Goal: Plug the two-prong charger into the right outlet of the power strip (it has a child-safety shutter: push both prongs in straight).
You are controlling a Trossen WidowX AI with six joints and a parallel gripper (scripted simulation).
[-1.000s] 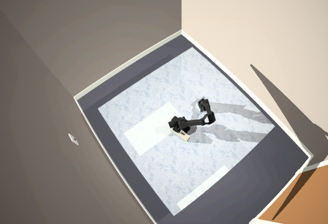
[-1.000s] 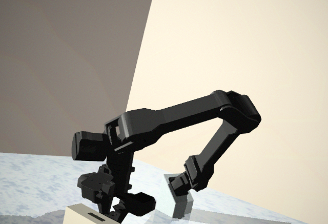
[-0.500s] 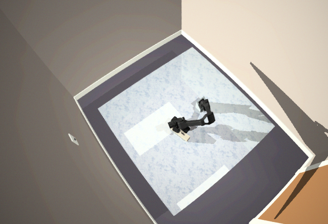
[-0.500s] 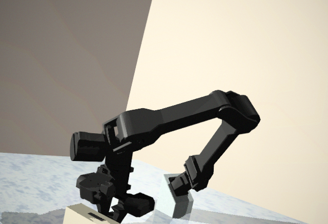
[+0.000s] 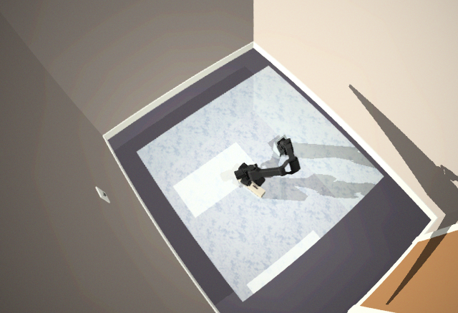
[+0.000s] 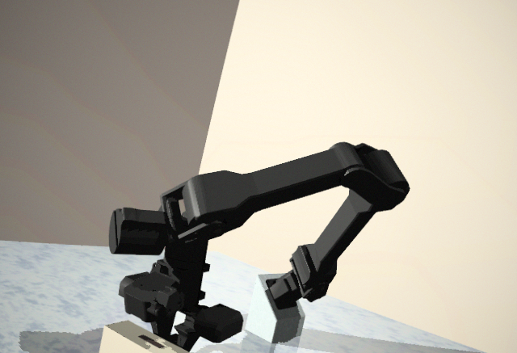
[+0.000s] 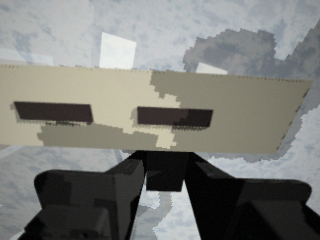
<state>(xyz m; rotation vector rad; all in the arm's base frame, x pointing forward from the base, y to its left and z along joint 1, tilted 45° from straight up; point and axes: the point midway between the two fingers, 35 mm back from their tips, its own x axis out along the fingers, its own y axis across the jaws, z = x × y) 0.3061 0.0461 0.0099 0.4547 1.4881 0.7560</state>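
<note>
My gripper tip is now 2 cm short of the two-prong charger and 1 cm below it.
</note>
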